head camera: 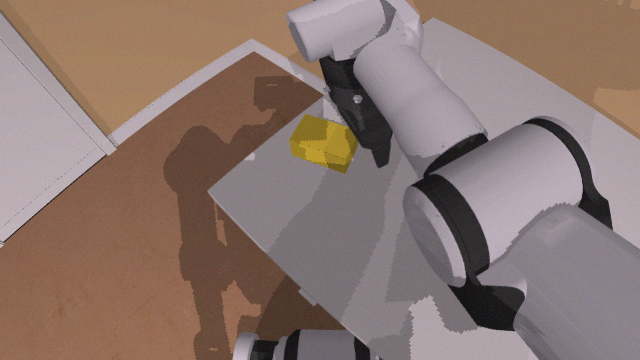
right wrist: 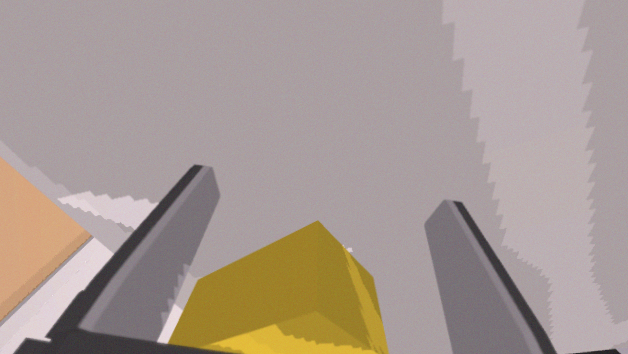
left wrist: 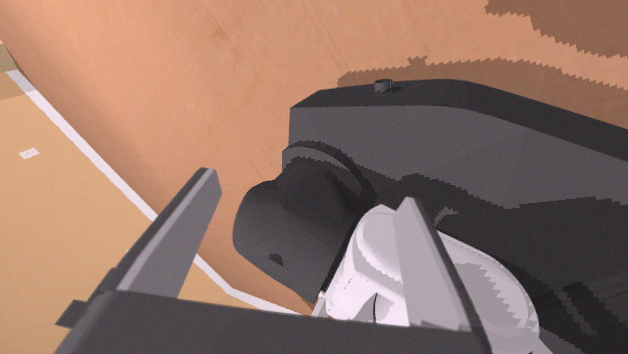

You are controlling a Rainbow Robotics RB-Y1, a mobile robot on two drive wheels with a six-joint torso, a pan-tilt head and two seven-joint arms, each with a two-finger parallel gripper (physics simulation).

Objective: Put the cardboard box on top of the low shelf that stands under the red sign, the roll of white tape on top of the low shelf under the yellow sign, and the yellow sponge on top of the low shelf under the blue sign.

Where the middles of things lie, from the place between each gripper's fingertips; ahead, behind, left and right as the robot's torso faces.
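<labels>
From my left hand, the yellow sponge (head camera: 328, 144) is 80 cm ahead, 21 cm to the right and 37 cm above. My right gripper, for its part, is now 2 cm beyond the yellow sponge and 8 cm to the right of it, and it is 2 cm lower than the sponge.
</labels>
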